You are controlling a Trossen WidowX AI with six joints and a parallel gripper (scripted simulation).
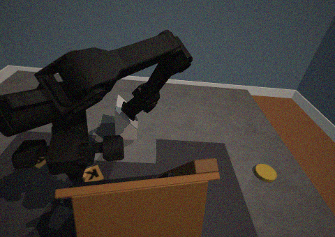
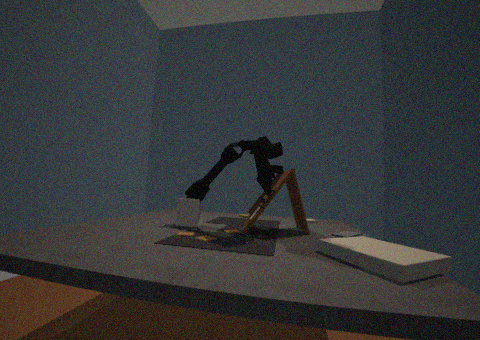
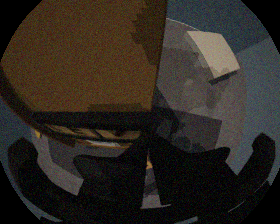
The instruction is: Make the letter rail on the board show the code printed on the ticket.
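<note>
Now: the ticket 9 cm to the left of my gripper tip, 8 cm below it and 7 cm behind it. The rest, counted from my gripper tip: dark mat 18 cm behind, 16 cm below, 6 cm to the left; then tile 31 cm behind, 16 cm to the right, 16 cm below; then long white slab 34 cm ahead, 28 cm to the right, 14 cm below.
</note>
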